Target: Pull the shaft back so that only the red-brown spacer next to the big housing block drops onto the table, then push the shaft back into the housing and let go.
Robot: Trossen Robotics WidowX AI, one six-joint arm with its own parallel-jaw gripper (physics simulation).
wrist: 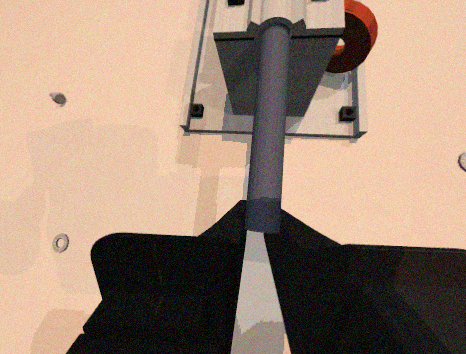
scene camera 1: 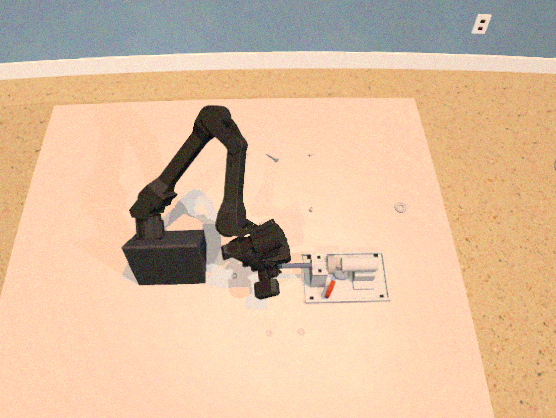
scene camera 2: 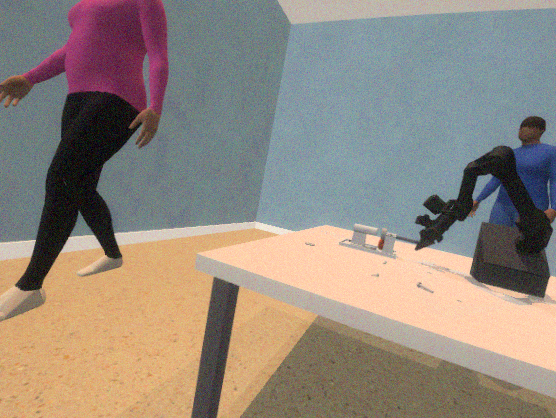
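Pixels of known places: gripper, fingertip midpoint: (wrist: 254, 207) (scene camera 1: 280, 270) (scene camera 2: 415, 250); arm's base at its link origin: (scene camera 1: 149, 238) (scene camera 2: 526, 247).
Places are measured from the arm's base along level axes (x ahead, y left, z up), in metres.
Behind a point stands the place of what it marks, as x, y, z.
Observation:
My gripper (scene camera 1: 278, 267) @(0.335, -0.043, -0.102) (scene camera 2: 419, 248) @(0.335, -0.043, -0.102) (wrist: 254, 207) @(0.335, -0.043, -0.102) is shut on the outer end of the grey-blue shaft (scene camera 1: 297, 265) @(0.378, -0.051, -0.060) (scene camera 2: 407, 240) @(0.371, -0.041, -0.069) (wrist: 270, 125) @(0.367, -0.048, -0.060). The shaft runs from the fingers into the small bearing block (scene camera 1: 318, 278) @(0.433, -0.078, -0.084) (scene camera 2: 390, 244) @(0.430, -0.018, -0.098) (wrist: 240, 70) @(0.416, -0.029, -0.086). The red-brown spacer (scene camera 1: 330, 289) @(0.463, -0.106, -0.093) (scene camera 2: 381, 244) @(0.466, -0.079, -0.115) (wrist: 370, 31) @(0.453, -0.109, -0.097) is off the shaft line, tilted, low beside the bearing block over the base plate (scene camera 1: 350, 297) (wrist: 225, 125); whether it touches the plate is unclear. The big pale housing (scene camera 1: 361, 264) (scene camera 2: 365, 229) lies beyond, with a beige spacer (scene camera 1: 334, 264) @(0.472, -0.059, -0.043) between it and the bearing block.
A washer (scene camera 1: 400, 207) @(0.702, 0.176, -0.140) lies beyond the plate. A bolt (scene camera 1: 272, 157) @(0.324, 0.377, -0.138) (scene camera 2: 425, 287) @(0.323, 0.383, -0.138) lies farther off. Small washers (scene camera 1: 300, 331) @(0.380, -0.200, -0.143) (scene camera 1: 268, 332) @(0.297, -0.201, -0.145) lie on the near side of the table. Another washer (wrist: 60, 243) @(0.287, 0.135, -0.145) lies left of the fingers in the wrist view. Two people stand beyond the table.

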